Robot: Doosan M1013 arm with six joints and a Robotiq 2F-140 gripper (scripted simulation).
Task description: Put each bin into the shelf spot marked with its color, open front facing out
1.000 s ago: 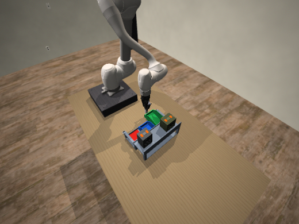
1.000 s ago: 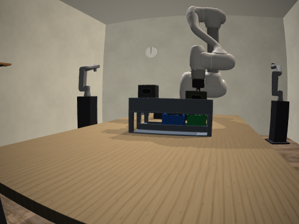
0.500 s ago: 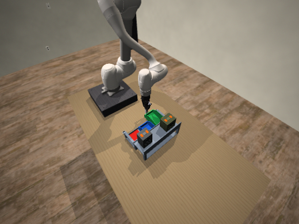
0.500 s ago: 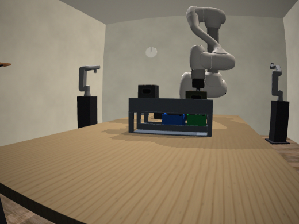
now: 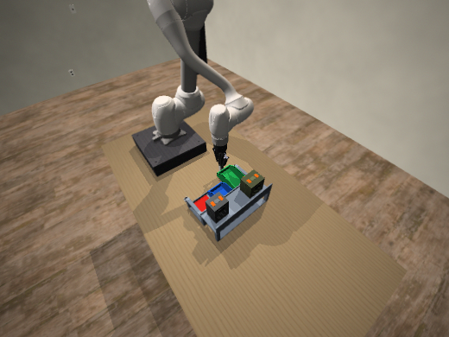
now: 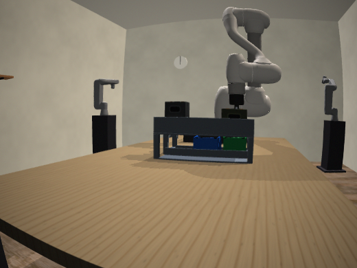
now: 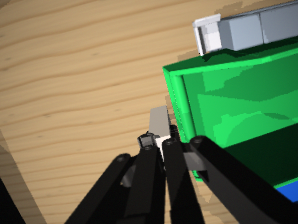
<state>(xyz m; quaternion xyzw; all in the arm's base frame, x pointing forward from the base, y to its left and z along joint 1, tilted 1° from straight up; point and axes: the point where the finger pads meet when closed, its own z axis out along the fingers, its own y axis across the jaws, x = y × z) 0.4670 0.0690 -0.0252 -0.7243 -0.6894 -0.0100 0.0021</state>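
Now: the green bin 100 mm ahead of my hand and 10 mm below it. Round my hand: blue bin (150 mm ahead, 120 mm to the right, 20 mm below); olive box (260 mm ahead, 10 mm to the right, 90 mm above); black box (240 mm ahead, 240 mm to the right, 100 mm above).
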